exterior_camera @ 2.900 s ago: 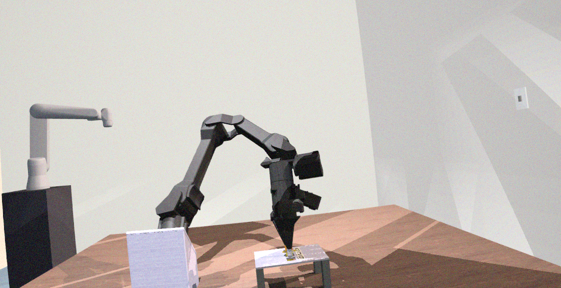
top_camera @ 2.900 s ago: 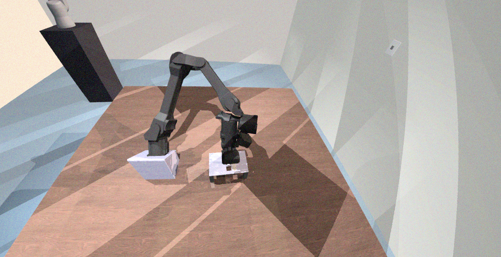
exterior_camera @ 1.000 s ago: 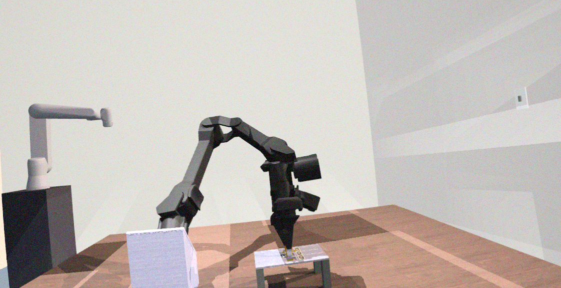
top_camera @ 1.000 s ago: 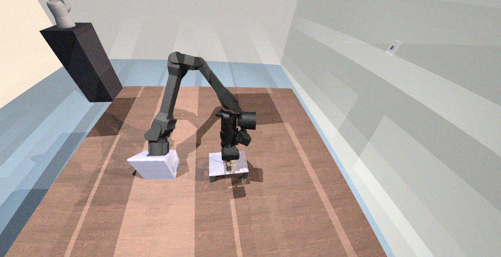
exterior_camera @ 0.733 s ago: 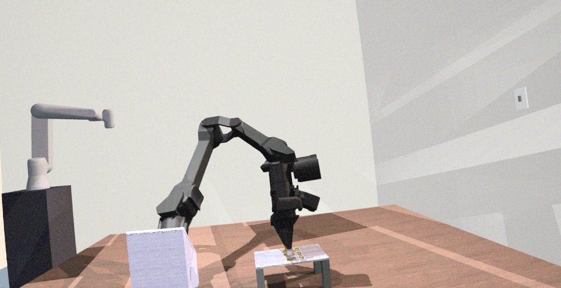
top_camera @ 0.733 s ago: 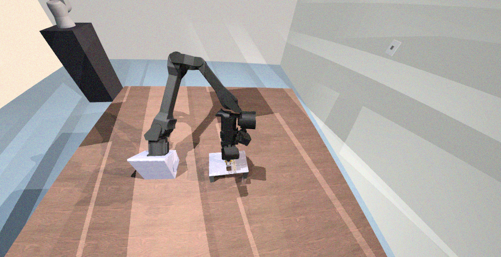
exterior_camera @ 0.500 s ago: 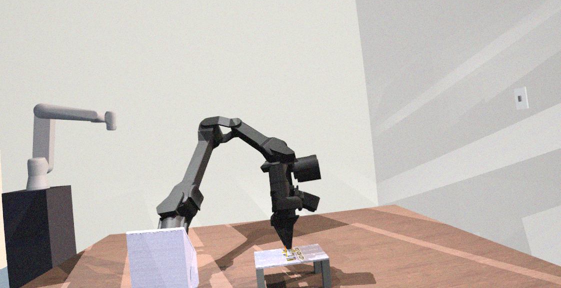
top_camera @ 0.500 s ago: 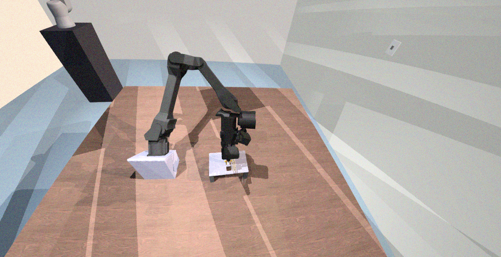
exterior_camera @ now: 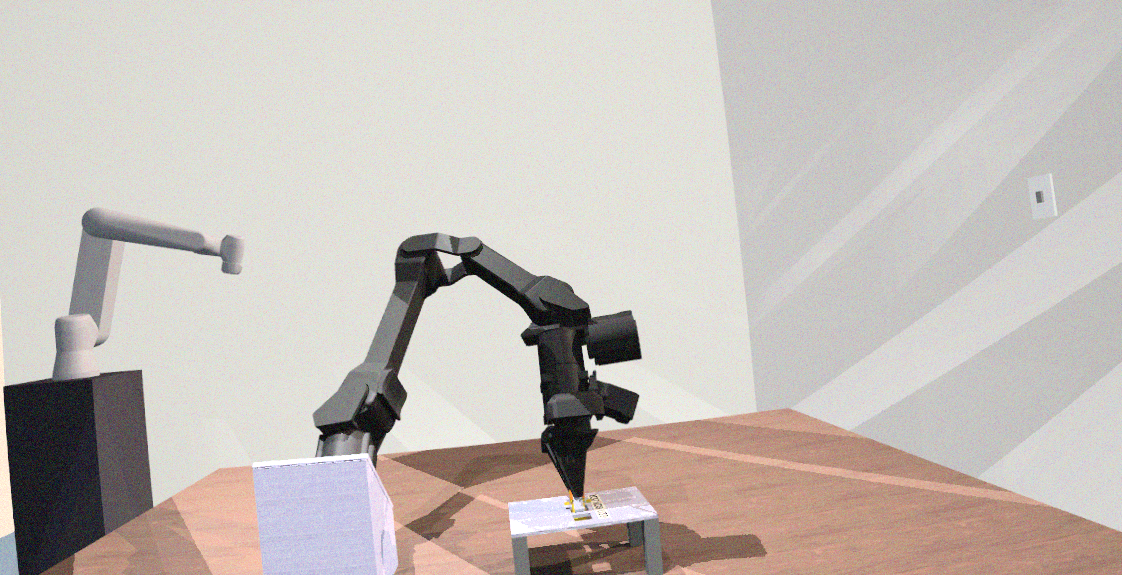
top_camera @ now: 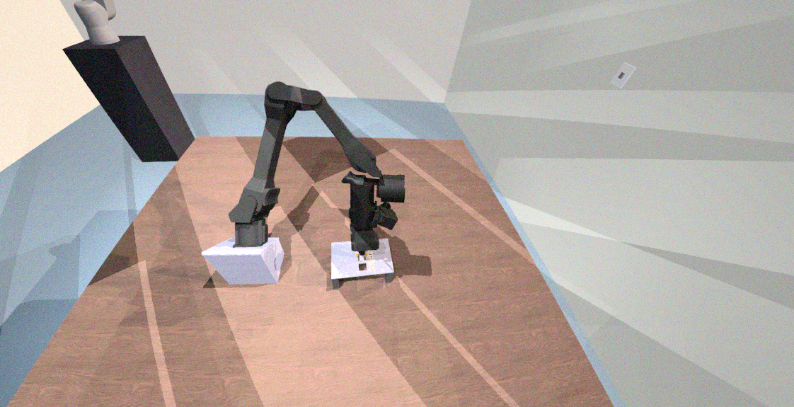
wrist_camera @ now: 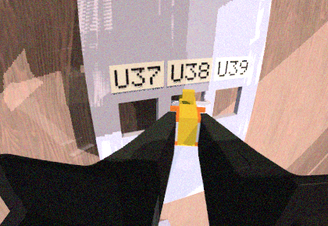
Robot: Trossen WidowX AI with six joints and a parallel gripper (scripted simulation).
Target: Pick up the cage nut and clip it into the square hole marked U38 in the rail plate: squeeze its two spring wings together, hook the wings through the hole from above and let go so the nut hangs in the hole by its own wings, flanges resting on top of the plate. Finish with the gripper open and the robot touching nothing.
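My gripper tip is now 1 cm above the cage nut.
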